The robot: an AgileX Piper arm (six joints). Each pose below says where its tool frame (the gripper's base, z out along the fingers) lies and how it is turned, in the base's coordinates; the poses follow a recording.
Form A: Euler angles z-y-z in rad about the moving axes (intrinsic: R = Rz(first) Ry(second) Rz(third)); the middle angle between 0 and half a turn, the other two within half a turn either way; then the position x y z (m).
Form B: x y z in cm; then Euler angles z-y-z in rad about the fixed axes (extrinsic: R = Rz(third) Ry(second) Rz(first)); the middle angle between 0 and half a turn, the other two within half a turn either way. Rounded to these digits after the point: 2 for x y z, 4 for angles.
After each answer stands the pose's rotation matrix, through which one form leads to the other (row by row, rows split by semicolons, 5 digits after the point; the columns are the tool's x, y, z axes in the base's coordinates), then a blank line. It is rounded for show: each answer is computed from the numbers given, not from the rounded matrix.
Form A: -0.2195 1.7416 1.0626 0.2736 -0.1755 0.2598
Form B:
27.36 -17.55 25.98 1.0626 1.7416 -0.2195
0.10950 0.25088 0.96180; 0.87067 0.44259 -0.21457; -0.47952 0.86091 -0.16997

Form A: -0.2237 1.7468 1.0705 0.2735 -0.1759 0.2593
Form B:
27.35 -17.59 25.93 1.0705 1.7468 -0.2237
0.11275 0.25622 0.96002; 0.87421 0.43365 -0.21841; -0.47228 0.86389 -0.17510

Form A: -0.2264 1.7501 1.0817 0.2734 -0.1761 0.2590
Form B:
27.34 -17.61 25.90 1.0817 1.7501 -0.2264
0.11650 0.25888 0.95886; 0.87904 0.42250 -0.22087; -0.46230 0.86861 -0.17834

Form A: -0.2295 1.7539 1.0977 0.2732 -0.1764 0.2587
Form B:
27.32 -17.64 25.87 1.0977 1.7539 -0.2295
0.12171 0.26149 0.95750; 0.88570 0.40683 -0.22369; -0.44803 0.87528 -0.18208

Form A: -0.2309 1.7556 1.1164 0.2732 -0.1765 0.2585
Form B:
27.32 -17.65 25.85 1.1164 1.7556 -0.2309
0.12712 0.26117 0.95689; 0.89314 0.38949 -0.22496; -0.43145 0.88323 -0.18375

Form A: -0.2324 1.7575 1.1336 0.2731 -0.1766 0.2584
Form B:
27.31 -17.66 25.84 1.1336 1.7575 -0.2324
0.13217 0.26116 0.95621; 0.89969 0.37329 -0.22631; -0.41604 0.89020 -0.18562

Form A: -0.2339 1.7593 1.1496 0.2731 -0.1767 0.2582
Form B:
27.31 -17.67 25.82 1.1496 1.7593 -0.2339
0.13699 0.26112 0.95554; 0.90551 0.35808 -0.22767; -0.40161 0.89643 -0.18739

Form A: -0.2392 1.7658 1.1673 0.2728 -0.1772 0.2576
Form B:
27.28 -17.72 25.76 1.1673 1.7658 -0.2392
0.14398 0.26616 0.95311; 0.91153 0.33923 -0.23244; -0.38519 0.90226 -0.19377

